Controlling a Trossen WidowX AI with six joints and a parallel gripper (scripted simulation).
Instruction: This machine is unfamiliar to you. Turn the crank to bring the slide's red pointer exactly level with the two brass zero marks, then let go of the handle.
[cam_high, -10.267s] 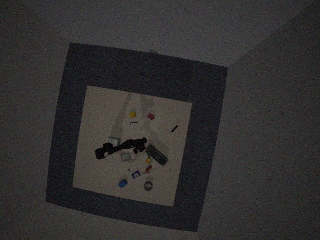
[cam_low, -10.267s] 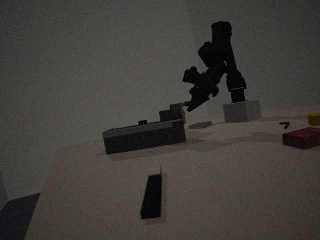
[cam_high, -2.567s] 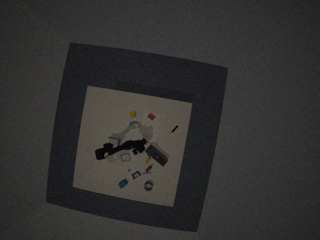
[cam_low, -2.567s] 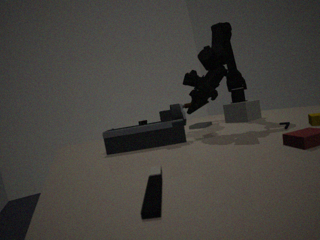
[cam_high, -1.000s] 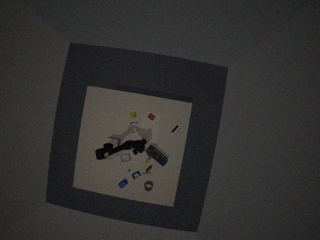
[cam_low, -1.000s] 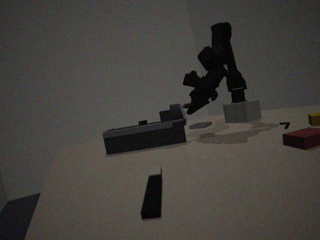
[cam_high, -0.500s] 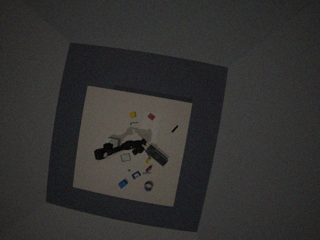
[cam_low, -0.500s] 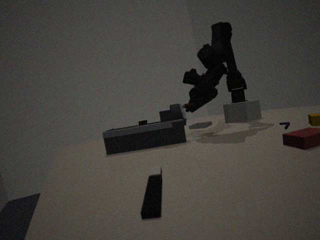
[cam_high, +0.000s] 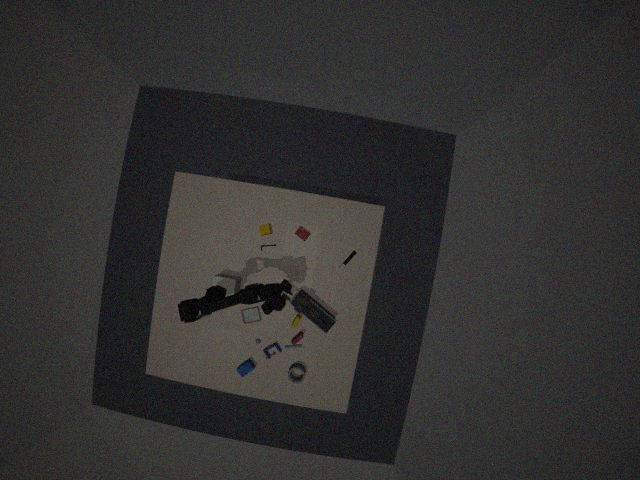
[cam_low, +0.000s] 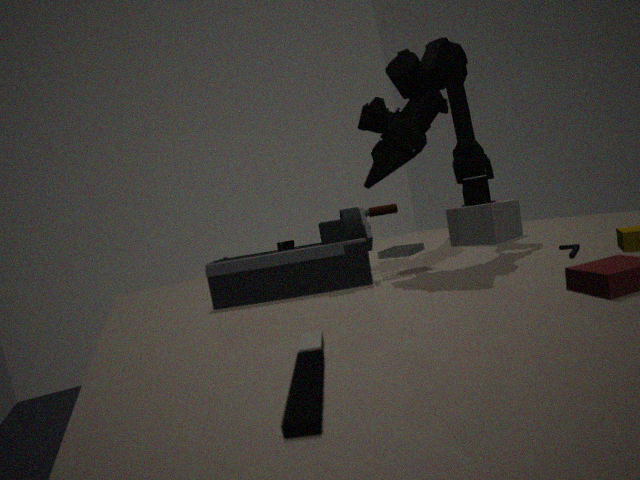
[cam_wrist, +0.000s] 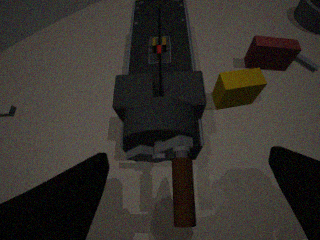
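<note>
My gripper tip is now 1 cm past the brown crank handle, 1 cm to the right of it and 5 cm above it. Also, from my gripper tip: red pointer: 15 cm ahead, 3 cm to the right, 8 cm below; grey plate: 18 cm behind, 21 cm to the right, 16 cm below; blue piece: 10 cm behind, 52 cm to the right, 14 cm below.
</note>
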